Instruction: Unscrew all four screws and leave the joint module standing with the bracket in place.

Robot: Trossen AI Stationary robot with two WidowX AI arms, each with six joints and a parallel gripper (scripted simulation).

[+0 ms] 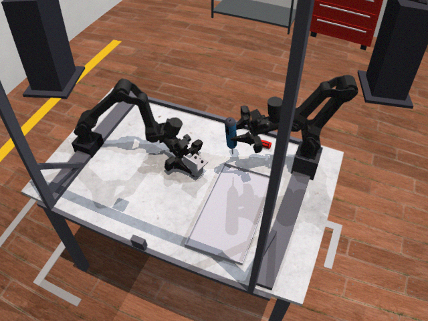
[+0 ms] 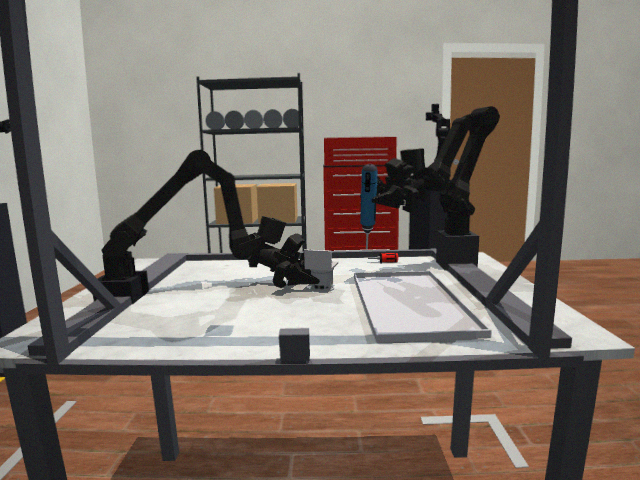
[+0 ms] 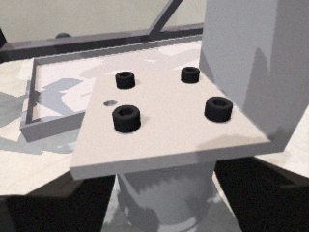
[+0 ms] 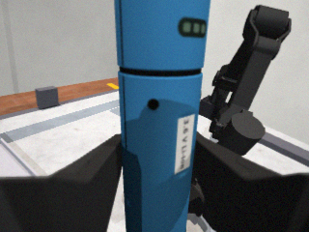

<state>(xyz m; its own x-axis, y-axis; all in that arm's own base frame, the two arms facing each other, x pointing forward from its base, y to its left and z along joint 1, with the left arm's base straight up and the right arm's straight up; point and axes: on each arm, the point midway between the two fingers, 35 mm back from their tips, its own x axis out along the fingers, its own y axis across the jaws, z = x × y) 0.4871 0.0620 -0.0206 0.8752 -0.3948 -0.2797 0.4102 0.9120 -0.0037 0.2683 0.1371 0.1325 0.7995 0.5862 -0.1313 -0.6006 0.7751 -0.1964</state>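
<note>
The joint module lies 1 cm behind my left hand, 2 cm to the right of it and 1 cm below it. Also, from my left hand: screwdriver bit 3 cm ahead, 16 cm to the right, 7 cm above; then grey bracket 2 cm behind, 2 cm to the right, 4 cm above; then shallow tray 19 cm behind, 19 cm to the right, 3 cm below.
</note>
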